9 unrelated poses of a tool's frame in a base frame.
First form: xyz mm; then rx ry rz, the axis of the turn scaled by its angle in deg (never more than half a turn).
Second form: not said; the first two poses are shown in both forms.
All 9 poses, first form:
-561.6 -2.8 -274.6 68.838 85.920 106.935
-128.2 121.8 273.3 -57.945 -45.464 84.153
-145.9 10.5 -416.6 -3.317 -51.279 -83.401
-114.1 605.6 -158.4 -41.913 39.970 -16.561
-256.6 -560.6 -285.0 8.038 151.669 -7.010
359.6 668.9 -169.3 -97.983 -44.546 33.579
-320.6 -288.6 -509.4 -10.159 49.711 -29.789
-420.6 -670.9 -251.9 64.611 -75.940 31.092
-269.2 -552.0 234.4 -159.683 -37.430 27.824
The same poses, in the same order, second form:
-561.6 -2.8 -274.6 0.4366 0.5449 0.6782 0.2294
-128.2 121.8 273.3 -0.4291 -0.3367 0.6232 0.5604
-145.9 10.5 -416.6 -0.0255 -0.3949 -0.6423 0.6563
-114.1 605.6 -158.4 -0.3491 0.3330 -0.1380 0.8650
-256.6 -560.6 -285.0 0.0513 0.9680 -0.0447 0.2416
359.6 668.9 -169.3 -0.7236 -0.3290 0.2480 0.5538
-320.6 -288.6 -509.4 -0.0848 0.4150 -0.2487 0.8711
-420.6 -670.9 -251.9 0.4890 -0.5747 0.2353 0.6126
-269.2 -552.0 234.4 -0.9531 -0.2234 0.1661 0.1188

